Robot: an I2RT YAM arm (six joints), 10 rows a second.
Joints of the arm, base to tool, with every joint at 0 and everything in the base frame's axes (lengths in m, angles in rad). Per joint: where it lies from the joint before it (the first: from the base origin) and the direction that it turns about. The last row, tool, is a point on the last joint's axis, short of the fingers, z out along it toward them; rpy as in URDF.
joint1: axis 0 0 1 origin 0.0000 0.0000 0.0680
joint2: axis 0 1 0 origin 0.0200 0.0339 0.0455
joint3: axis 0 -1 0 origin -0.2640 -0.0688 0.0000
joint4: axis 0 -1 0 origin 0.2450 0.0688 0.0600
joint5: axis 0 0 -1 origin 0.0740 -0.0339 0.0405
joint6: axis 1 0 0 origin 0.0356 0.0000 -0.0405
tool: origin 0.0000 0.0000 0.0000 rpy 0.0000 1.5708 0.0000
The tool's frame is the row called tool.
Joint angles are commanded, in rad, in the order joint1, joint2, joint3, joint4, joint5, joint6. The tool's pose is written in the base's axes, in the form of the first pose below.
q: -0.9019, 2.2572, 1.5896, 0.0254, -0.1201, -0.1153
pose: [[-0.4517 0.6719 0.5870 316.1], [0.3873 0.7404 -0.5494 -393.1], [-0.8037 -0.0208 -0.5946 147.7], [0 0 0 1]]
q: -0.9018, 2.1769, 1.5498, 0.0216, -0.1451, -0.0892
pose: [[-0.4142 0.6682 0.6180 310.3], [0.3817 0.7439 -0.5485 -384.2], [-0.8263 0.0087 -0.5632 173.1], [0 0 0 1]]
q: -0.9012, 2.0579, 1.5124, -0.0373, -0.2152, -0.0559
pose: [[-0.3777 0.6352 0.6737 300.8], [0.3892 0.7691 -0.5070 -367.7], [-0.8402 0.0707 -0.5377 211.1], [0 0 0 1]]
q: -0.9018, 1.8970, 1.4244, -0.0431, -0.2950, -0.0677
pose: [[-0.3453 0.5716 0.7443 283.5], [0.3324 0.8162 -0.4726 -341.9], [-0.8777 0.0842 -0.4718 252.2], [0 0 0 1]]
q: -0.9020, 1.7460, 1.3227, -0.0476, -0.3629, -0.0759
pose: [[-0.3212 0.5144 0.7951 263.9], [0.2922 0.8525 -0.4335 -313.6], [-0.9008 0.0930 -0.4241 278.9], [0 0 0 1]]
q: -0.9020, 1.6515, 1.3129, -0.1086, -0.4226, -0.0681
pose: [[-0.3006 0.4669 0.8317 252.2], [0.2803 0.8767 -0.3909 -295.6], [-0.9116 0.1156 -0.3944 305.8], [0 0 0 1]]
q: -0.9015, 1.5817, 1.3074, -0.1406, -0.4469, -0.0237
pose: [[-0.2610 0.4558 0.8510 242.9], [0.2954 0.8769 -0.3791 -282.3], [-0.9190 0.1525 -0.3635 326.1], [0 0 0 1]]
